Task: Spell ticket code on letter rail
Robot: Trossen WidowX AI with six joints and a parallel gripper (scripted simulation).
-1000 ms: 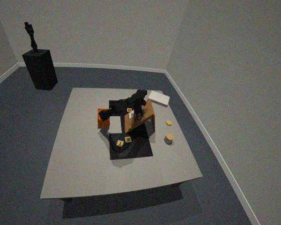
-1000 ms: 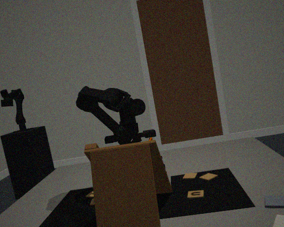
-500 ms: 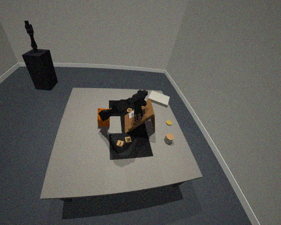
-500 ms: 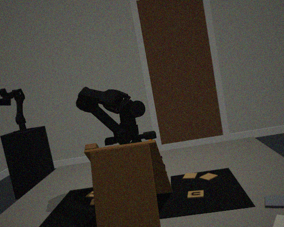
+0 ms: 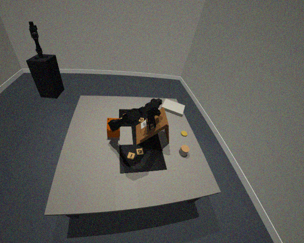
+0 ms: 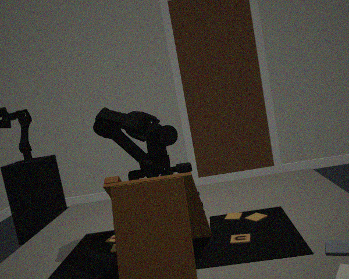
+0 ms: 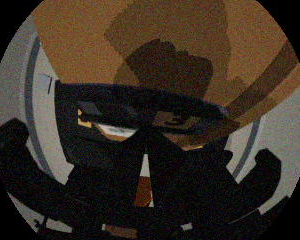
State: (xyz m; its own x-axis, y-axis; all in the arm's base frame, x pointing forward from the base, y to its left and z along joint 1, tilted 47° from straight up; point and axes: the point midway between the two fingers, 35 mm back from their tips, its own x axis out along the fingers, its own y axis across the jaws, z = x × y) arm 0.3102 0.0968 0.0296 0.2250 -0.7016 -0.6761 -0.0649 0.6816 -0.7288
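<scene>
Now: gripper tip 9 cm above the white ticket, 5 cm to the right of it and 5 cm past it. Also, from my gripper tip: yellow disc 40 cm ahead, 17 cm below, 5 cm to the left; then black mat 17 cm below, 12 cm behind, 2 cm to the right; then grey-blue card 50 cm to the left, 17 cm below, 4 cm ahead.
</scene>
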